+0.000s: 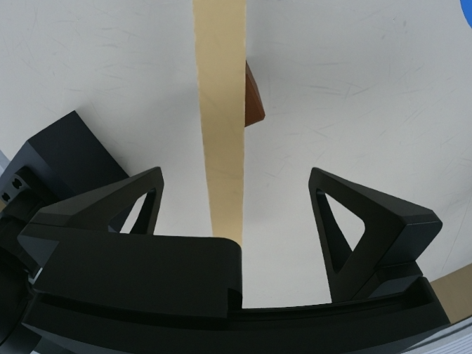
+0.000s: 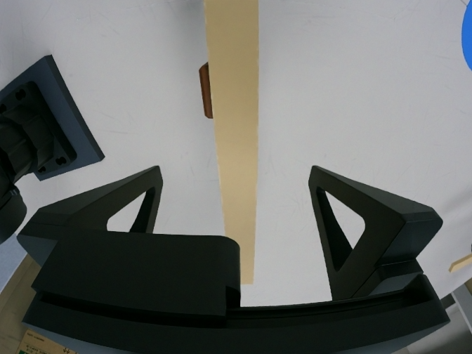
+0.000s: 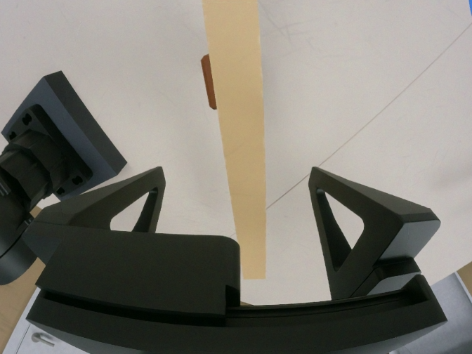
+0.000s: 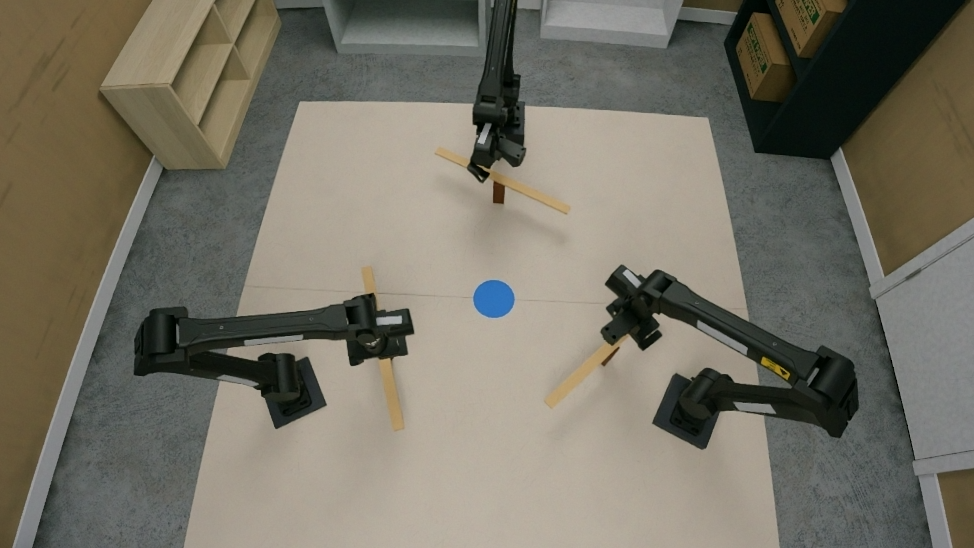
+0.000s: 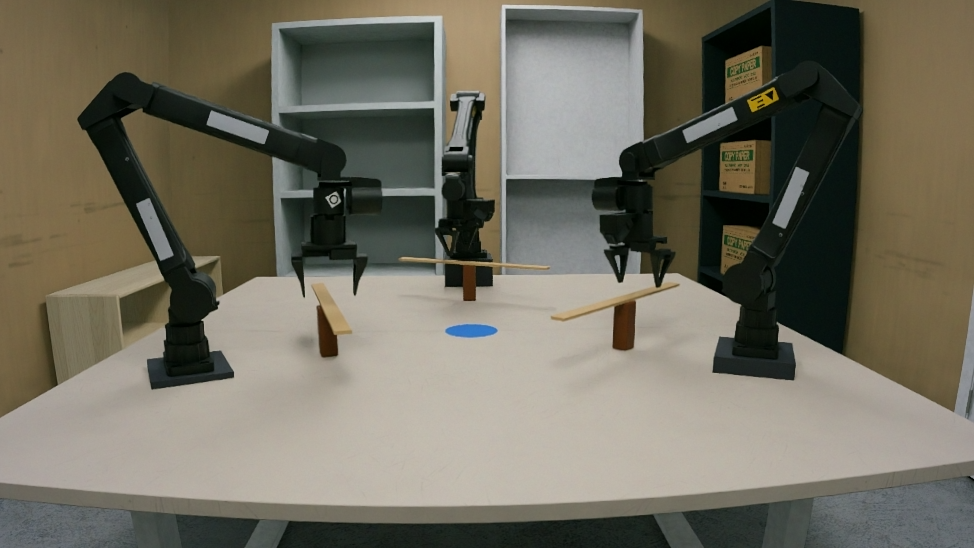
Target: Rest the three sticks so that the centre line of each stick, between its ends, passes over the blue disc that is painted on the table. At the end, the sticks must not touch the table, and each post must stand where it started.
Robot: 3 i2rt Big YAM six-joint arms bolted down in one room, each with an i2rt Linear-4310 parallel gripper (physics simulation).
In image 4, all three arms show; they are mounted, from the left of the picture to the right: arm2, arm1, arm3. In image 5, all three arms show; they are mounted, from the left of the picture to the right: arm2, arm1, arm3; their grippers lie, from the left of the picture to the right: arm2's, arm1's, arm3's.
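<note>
The blue disc has no stick over it. The back stick lies across its upright brown post. The left stick lies on its post. The right stick lies on its post. Arm1's gripper, arm2's gripper and arm3's gripper are open, each above one end part of its stick, fingers on either side.
Dark base plates of arm2 and arm3 stand outside the left and right posts. Arm1's base is behind the back post. Shelves and a dark bookcase stand beyond the table.
</note>
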